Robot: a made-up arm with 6 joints.
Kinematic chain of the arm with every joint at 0, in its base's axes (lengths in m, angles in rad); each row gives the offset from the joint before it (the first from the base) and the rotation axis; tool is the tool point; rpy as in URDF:
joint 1: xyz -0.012 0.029 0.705 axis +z
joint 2: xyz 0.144 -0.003 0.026 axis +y
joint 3: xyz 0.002 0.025 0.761 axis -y
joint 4: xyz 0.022 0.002 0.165 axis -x
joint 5: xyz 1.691 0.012 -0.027 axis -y
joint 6: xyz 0.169 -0.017 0 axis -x
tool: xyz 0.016 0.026 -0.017 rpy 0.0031 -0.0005 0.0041
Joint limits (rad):
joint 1: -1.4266..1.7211
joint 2: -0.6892..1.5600
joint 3: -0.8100..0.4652
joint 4: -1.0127..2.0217
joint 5: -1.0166..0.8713
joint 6: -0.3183..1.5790
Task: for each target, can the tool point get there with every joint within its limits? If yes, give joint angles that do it. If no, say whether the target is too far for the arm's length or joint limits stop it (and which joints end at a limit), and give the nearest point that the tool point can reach.
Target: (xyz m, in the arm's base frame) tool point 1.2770 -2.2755 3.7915
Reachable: no: too far | nearest point 0.8021 -1.4265 2.5989 | short by 1.539 m
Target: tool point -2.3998 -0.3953 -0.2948
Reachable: no: joint limits stop it (at a limit: joint 2, joint 3, joint 6) | nearest point -0.4204 -0.0436 -0.5340 | short by 2.025 m
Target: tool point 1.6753 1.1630 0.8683
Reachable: yes | joints 0.5611 0.1197 -0.2681 -0.5549 -0.0671 0.7702
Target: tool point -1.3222 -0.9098 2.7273
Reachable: no: joint limits stop it (at a limit: joint 1, joint 2, joint 5) | nearest point -0.0789 -0.7402 2.7414 | short by 1.255 m
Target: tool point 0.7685 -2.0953 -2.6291
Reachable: no: too far | nearest point 0.5466 -1.4913 -1.0342 | short by 1.720 m
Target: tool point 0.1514 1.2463 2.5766
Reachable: yes | joints 1.3499 -0.5139 0.0776 1.2479 0.7184 0.0458
